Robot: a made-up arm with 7 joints.
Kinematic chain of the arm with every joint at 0, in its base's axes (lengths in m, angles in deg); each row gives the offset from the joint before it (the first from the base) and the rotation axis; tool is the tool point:
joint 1: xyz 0 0 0.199 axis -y
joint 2: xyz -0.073 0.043 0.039 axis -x
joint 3: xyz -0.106 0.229 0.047 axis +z
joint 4: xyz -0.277 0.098 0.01 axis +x
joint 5: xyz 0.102 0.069 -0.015 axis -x
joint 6: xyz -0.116 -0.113 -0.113 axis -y
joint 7: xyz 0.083 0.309 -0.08 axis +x
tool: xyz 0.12 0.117 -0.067
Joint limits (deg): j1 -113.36..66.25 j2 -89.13..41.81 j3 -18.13..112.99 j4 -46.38..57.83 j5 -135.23..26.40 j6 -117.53..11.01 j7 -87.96..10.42
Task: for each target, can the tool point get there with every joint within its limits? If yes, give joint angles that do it. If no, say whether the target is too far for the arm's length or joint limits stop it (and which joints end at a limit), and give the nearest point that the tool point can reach.
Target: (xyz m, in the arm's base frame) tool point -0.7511 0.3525 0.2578
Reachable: yes | joints 0.42 -69.09 60.40 12.40 -2.66 -57.94 -65.18
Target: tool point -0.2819 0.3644 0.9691
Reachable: yes | joints -30.95 8.33 23.03 47.07 -101.58 -68.19 -65.69
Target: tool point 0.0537 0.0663 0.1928
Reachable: no: joint limits stop it (at a limit: joint 1, joint 4, joint 5, joint 7) | nearest point 0.1837 0.1040 0.1245 | short by 0.152 m
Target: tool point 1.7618 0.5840 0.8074
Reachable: no: too far | nearest point 0.9867 0.3398 0.5397 | short by 0.856 m
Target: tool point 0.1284 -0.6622 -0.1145
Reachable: no: joint limits stop it (at a limit: joint 1, joint 3, joint 4) | nearest point 0.0775 -0.5204 -0.0889 | short by 0.153 m
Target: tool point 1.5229 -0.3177 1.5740
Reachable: no: too far | nearest point 0.7960 -0.1283 0.9177 | short by 0.998 m
